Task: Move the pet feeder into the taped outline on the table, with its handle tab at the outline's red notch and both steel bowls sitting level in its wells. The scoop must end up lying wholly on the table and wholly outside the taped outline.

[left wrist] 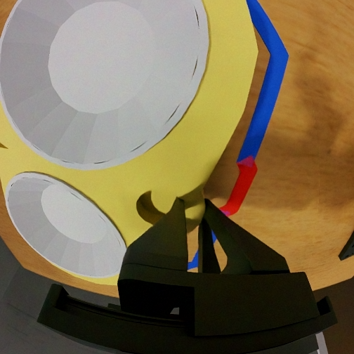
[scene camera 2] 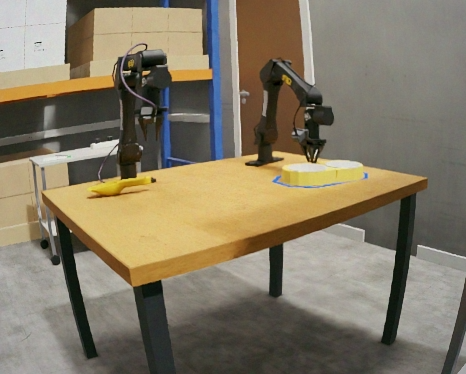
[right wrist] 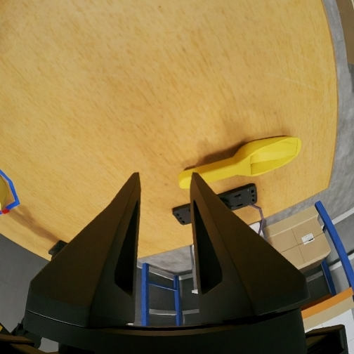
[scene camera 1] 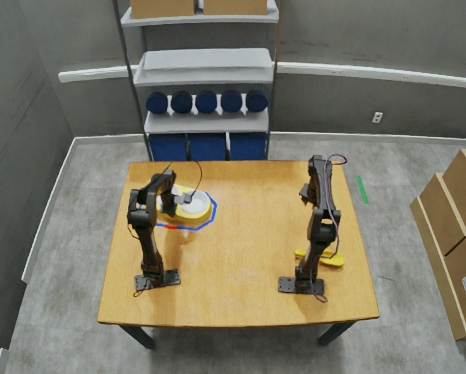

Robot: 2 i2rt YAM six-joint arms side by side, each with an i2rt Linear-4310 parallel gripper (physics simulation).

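Places are measured from the left arm's base along level axes (x right, y back, z down), in centimetres.
Pixels of known places: left gripper, fingertip midpoint: [scene camera 1: 172, 215]; right gripper, fingertip midpoint: [scene camera 2: 151, 141] [scene camera 1: 309, 207]; left arm's base, origin of the base link: [scene camera 2: 265, 162] [scene camera 1: 157, 280]; right arm's base, origin of the base link: [scene camera 1: 301, 286].
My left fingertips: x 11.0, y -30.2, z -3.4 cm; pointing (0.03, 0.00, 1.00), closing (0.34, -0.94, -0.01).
Ahead of a thing's pixels: the offset from my left fingertips to its top centre. "*": to the spot under its first point. Level surfaces: height alone.
The yellow pet feeder @[dy -7.4, dx +3.8, dz -1.2 cm] [scene camera 1: 192, 219] [scene camera 2: 310, 177] [left wrist: 225, 75] is over the blue taped outline @[* dy +0.4, dx +20.5, dz +3.3 cm] [scene camera 1: 215, 212] [scene camera 2: 287, 185] [left wrist: 270, 95]; I cannot tell whether it touches the table. Its two steel bowls [left wrist: 100, 55] [left wrist: 75, 210] sit in their wells. My left gripper [scene camera 1: 170, 213] [scene camera 2: 313, 161] [left wrist: 190, 203] is shut on the handle tab, which is a little apart from the red notch [scene camera 1: 171, 227] [left wrist: 241, 187]. My right gripper [scene camera 2: 151, 137] [right wrist: 165, 179] is open and empty, high above the table. The yellow scoop @[dy +36.0, dx +60.4, dz -1.3 cm] [scene camera 1: 332, 259] [scene camera 2: 115, 187] [right wrist: 265, 157] lies on the table, outside the outline, beside the right arm's base.
The wooden table @[dz +3.4 cm] [scene camera 1: 240, 300] [scene camera 2: 200, 230] carries both arm bases [scene camera 1: 157, 279] [scene camera 1: 287, 285]. The left arm hides part of the feeder in scene camera 1. A shelf unit [scene camera 1: 207, 122] stands behind the table, and cardboard boxes [scene camera 1: 435, 225] stand at the picture's right.
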